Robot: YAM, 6 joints.
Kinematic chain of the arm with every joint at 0, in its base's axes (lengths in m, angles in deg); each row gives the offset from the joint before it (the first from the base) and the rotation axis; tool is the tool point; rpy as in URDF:
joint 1: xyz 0 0 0.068 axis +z
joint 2: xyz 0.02 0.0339 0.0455 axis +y
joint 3: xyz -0.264 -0.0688 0 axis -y
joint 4: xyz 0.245 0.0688 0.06 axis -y
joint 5: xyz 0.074 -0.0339 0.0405 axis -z
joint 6: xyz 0.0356 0 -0.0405 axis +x
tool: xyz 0 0 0 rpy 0 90 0
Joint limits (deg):
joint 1: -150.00..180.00
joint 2: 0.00..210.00
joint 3: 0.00..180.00
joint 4: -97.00..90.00
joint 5: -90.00..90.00
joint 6: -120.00..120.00
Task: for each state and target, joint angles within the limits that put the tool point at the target. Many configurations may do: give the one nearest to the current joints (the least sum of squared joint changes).
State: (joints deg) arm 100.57 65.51 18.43 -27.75 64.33 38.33
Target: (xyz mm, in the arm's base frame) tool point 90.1 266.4 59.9
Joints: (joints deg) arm 77.52 112.31 43.62 -12.35 58.63 38.33
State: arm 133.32 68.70 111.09 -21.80 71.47 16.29
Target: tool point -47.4 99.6 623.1
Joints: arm 133.22 66.82 116.08 -19.77 71.00 16.29
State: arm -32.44 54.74 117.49 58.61 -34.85 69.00
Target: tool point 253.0 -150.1 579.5
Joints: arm -34.57 90.02 101.96 51.61 -34.15 69.00
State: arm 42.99 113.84 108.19 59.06 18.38 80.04
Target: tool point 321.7 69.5 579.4
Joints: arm 14.48 100.56 111.08 62.89 21.66 80.04
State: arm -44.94 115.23 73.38 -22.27 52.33 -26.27
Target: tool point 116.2 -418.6 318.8
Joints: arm -70.74 107.14 93.24 -15.17 52.85 -26.27
